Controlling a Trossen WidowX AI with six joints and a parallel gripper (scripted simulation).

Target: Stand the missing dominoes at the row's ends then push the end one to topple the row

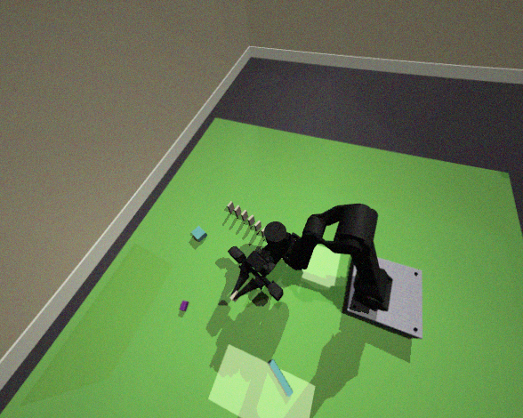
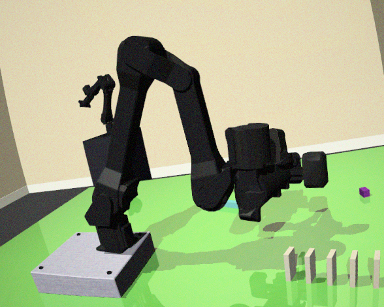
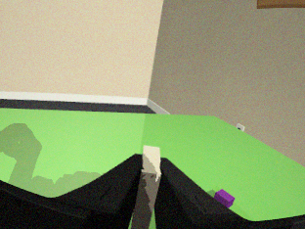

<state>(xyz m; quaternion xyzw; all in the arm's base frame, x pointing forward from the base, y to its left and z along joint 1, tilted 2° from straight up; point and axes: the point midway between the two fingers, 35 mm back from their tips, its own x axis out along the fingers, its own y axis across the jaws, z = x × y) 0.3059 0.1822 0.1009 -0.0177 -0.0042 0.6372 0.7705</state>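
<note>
Right now the purple cube is 15 cm ahead of my gripper tip, 12 cm below it and 10 cm to the left of it. The rest, counted from my gripper tip: cyan block (27 cm ahead, 12 cm below, 11 cm to the right); long cyan bar (20 cm behind, 12 cm below, 9 cm to the left).
</note>
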